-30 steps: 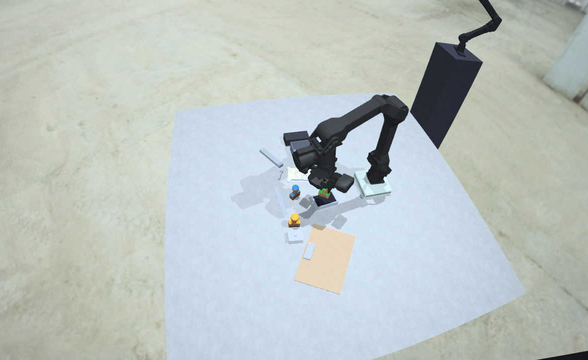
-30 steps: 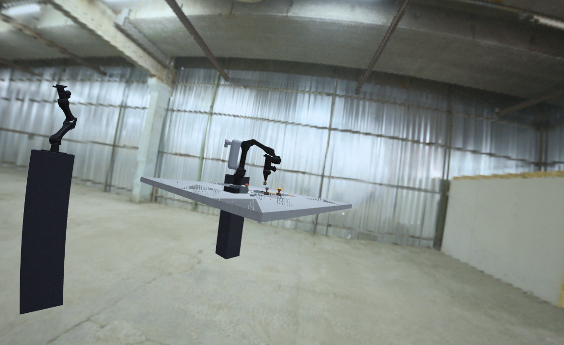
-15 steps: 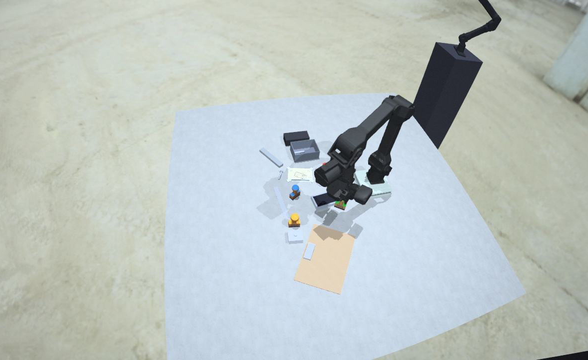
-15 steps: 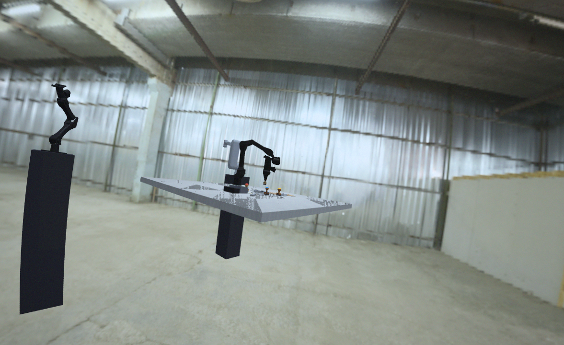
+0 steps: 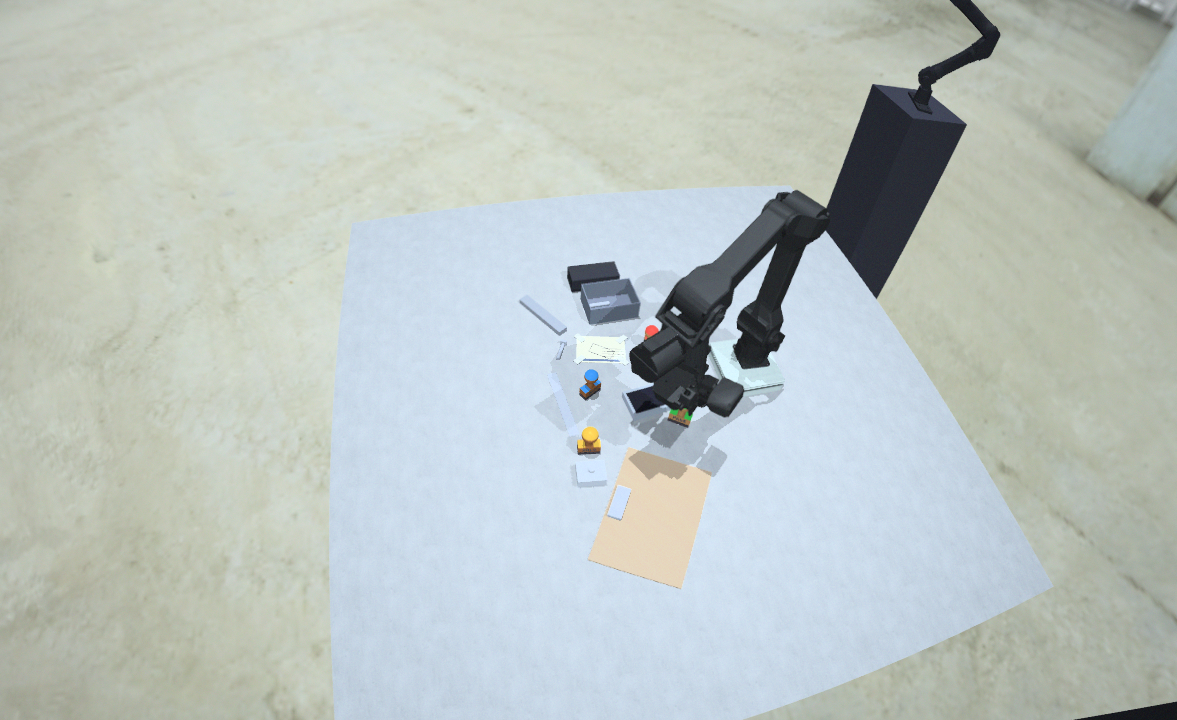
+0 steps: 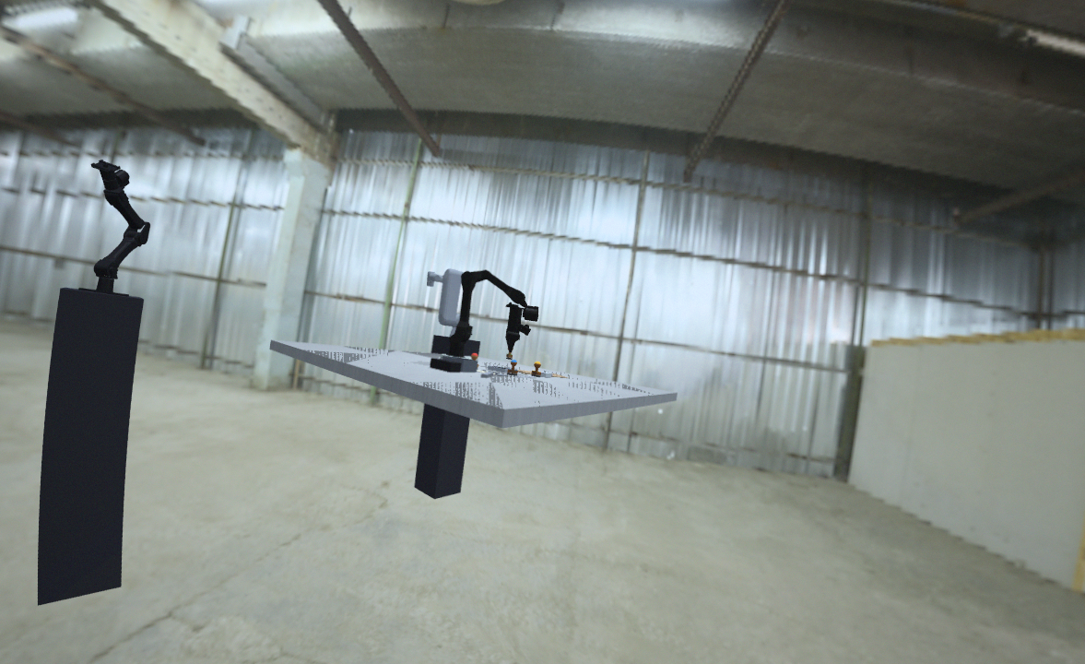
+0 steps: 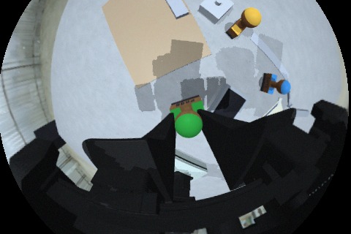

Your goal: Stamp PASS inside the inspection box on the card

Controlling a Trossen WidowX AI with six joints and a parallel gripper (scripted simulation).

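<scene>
Right now my gripper tip is 8 cm to the left of the ink pad, 8 cm above it and 3 cm short of it. Round my gripper tip: white block (17 cm ahead, 7 cm below, 6 cm to the left); then green-knobbed stamp (1 cm below); then yellow-knobbed stamp (16 cm ahead, 7 cm below).
</scene>
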